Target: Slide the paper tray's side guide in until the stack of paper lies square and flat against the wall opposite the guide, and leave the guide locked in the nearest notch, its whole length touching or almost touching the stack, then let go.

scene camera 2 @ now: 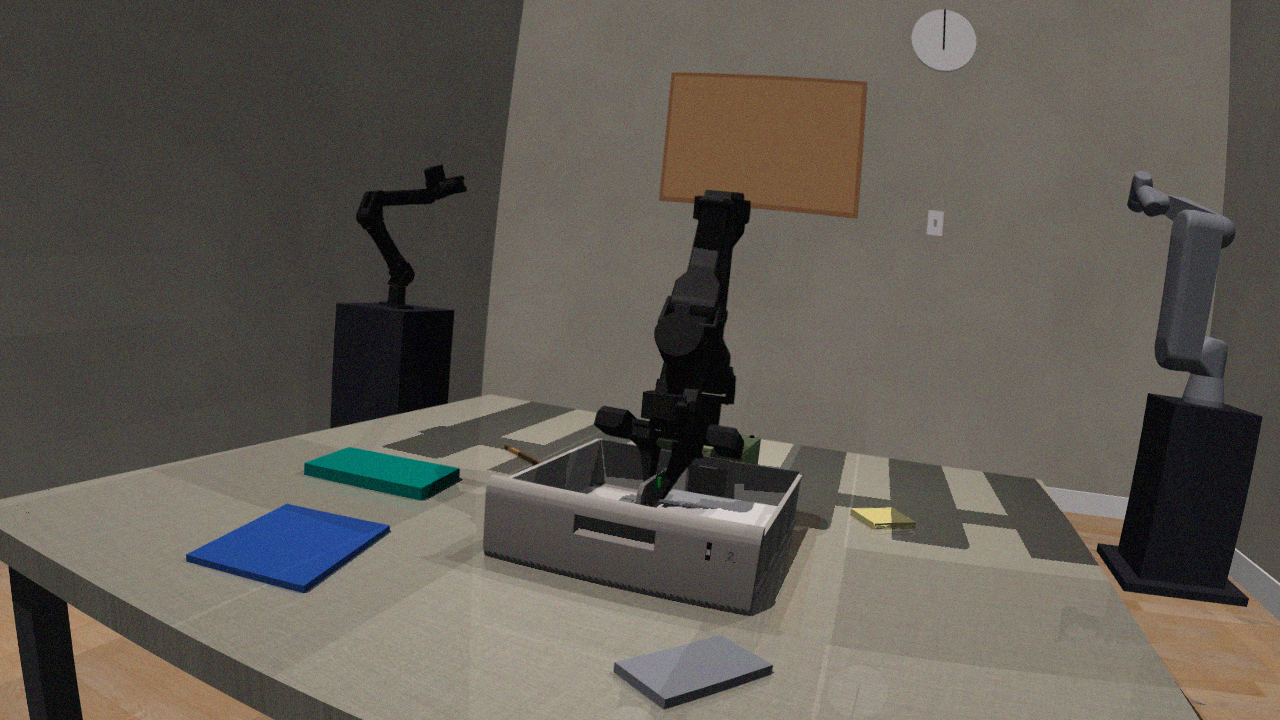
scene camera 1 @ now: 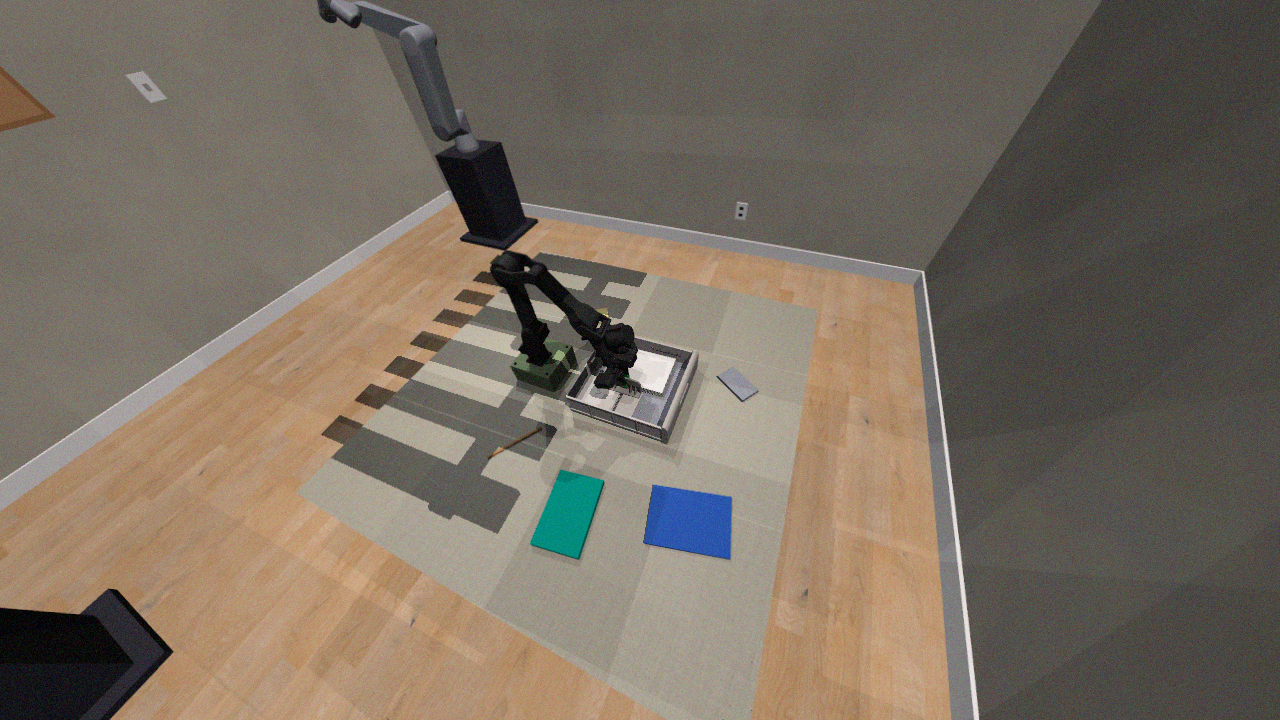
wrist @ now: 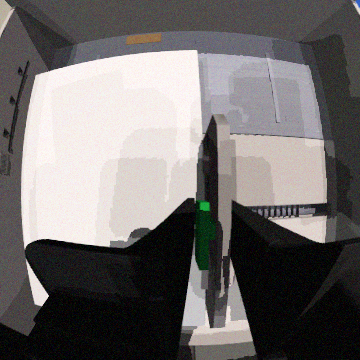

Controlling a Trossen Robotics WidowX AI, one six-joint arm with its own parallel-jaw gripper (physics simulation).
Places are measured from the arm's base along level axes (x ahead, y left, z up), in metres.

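Pixels of known places: gripper, between the fingertips: [scene camera 2: 654,497] [scene camera 1: 627,381] [wrist: 207,204]; arm's base, origin of its link: [scene camera 1: 539,357].
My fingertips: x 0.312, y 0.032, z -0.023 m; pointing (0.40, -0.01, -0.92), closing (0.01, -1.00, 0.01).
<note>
Ahead of a thing's pixels: the offset from my fingertips to its middle. "pt": to the spot under its first point.
The grey paper tray {0.020 m ahead, 0.016 m left, 0.006 m down} [scene camera 1: 682,394] [scene camera 2: 666,559] [wrist: 200,15] stands on the table. The white paper stack {0.009 m ahead, 0.075 m left, 0.023 m down} [scene camera 1: 657,370] [scene camera 2: 747,510] [wrist: 110,120] lies flat inside, its left edge along the tray's left wall in the wrist view. Its right edge runs straight beside the side guide {pt 0.020 m ahead, 0.004 m right, 0.025 m up} [wrist: 224,165] and touches or almost touches it at the far end. The near part is hidden by my fingers. My gripper [scene camera 1: 612,380] [scene camera 2: 659,490] [wrist: 207,204] is shut on the upright guide and its green tab {0.011 m back, 0.005 m left, 0.022 m up} [wrist: 202,240]. The notched slot {pt 0.011 m back, 0.081 m right, 0.048 m down} [wrist: 285,211] shows right of the guide; whether the guide is locked cannot be seen.
A teal slab {0.019 m ahead, 0.414 m right, 0.045 m down} [scene camera 1: 568,513] [scene camera 2: 383,471] and a blue slab {0.316 m ahead, 0.310 m right, 0.050 m down} [scene camera 1: 688,521] [scene camera 2: 288,546] lie beside the tray. A grey slab {0.327 m ahead, 0.156 m left, 0.049 m down} [scene camera 1: 737,384] [scene camera 2: 693,668] lies before its front wall. A thin stick {0.243 m back, 0.301 m right, 0.051 m down} [scene camera 1: 515,442] and a yellow pad {0.263 m back, 0.285 m left, 0.049 m down} [scene camera 2: 883,517] lie farther back.
</note>
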